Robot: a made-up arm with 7 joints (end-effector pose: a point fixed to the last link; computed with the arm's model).
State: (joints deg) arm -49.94 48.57 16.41 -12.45 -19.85 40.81 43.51
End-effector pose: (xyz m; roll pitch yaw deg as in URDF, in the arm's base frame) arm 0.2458 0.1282 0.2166 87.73 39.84 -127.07
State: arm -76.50 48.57 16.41 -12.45 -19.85 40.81 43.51
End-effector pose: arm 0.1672 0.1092 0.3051 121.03 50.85 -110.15
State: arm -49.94 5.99 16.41 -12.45 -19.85 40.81 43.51
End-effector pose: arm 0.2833 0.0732 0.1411 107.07 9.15 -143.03
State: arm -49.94 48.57 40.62 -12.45 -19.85 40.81 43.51
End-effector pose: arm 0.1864 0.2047 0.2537 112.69 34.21 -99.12
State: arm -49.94 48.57 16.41 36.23 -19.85 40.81 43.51
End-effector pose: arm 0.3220 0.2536 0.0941 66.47 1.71 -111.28
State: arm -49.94 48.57 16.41 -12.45 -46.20 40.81 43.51
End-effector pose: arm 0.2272 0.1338 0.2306 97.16 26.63 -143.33
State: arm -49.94 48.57 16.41 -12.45 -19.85 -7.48 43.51
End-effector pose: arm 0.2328 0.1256 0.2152 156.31 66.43 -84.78
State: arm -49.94 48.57 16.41 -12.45 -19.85 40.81 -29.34
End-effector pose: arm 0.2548 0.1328 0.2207 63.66 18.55 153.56
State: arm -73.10 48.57 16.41 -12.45 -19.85 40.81 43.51
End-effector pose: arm 0.1795 0.1109 0.2958 116.13 49.87 -113.02
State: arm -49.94 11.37 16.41 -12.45 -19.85 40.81 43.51
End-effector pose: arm 0.2806 0.0833 0.1488 104.32 12.72 -140.58
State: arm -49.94 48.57 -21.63 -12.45 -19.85 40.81 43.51
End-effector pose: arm 0.2729 0.0176 0.1026 50.70 28.68 -168.88
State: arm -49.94 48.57 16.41 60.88 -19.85 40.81 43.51
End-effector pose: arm 0.3073 0.2986 0.0072 51.64 -14.35 -97.97
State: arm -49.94 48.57 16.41 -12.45 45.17 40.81 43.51
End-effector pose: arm 0.2875 0.1579 0.1926 99.09 76.23 -62.31
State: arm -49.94 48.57 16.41 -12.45 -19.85 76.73 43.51
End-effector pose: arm 0.2533 0.1319 0.2110 63.59 13.29 -126.50
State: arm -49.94 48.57 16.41 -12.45 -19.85 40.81 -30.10
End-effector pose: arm 0.2549 0.1328 0.2207 63.63 18.23 152.86
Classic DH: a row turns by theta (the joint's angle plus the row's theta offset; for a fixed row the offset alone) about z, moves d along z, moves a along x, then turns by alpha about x. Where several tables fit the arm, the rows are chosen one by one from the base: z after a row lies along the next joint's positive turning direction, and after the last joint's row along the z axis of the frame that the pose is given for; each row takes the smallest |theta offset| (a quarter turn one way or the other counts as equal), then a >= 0, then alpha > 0; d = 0 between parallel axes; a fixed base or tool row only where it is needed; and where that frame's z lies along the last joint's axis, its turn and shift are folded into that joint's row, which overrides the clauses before.
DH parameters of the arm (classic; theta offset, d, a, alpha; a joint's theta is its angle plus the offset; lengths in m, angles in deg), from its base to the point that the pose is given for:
base (fixed): -4.07 0.0545 0.0029 -74.51
joint 1: -75.12 0.0559 0.0166 -90
joint 2: 74 0.0171 -0.024 90
joint 3: 90 -0.1706 0.0217 -90
joint 4: 90 0.023 0.0286 90
joint 5: 0 0.2159 -0.0157 -90
joint 6: -90 -0.054 0.0171 90
joint 7: 0.01 0.0132 -0.0019 -90
tool (fixed): 165.67 0.009 0 0

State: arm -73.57 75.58 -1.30 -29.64 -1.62 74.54 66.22
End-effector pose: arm 0.1580 0.0438 0.2734 123.51 62.47 -47.69
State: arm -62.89 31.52 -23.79 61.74 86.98 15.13 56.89
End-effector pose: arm 0.3449 0.1831 -0.0962 -60.36 21.83 141.69
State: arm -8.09 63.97 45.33 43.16 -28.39 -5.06 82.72
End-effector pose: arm 0.1870 0.3866 0.0722 99.94 32.16 -37.47
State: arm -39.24 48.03 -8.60 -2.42 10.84 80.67 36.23
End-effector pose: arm 0.3201 0.1084 0.0468 19.66 16.10 -126.95
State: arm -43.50 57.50 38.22 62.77 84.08 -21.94 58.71
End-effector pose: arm 0.2105 0.3796 -0.0320 -32.26 45.32 176.78
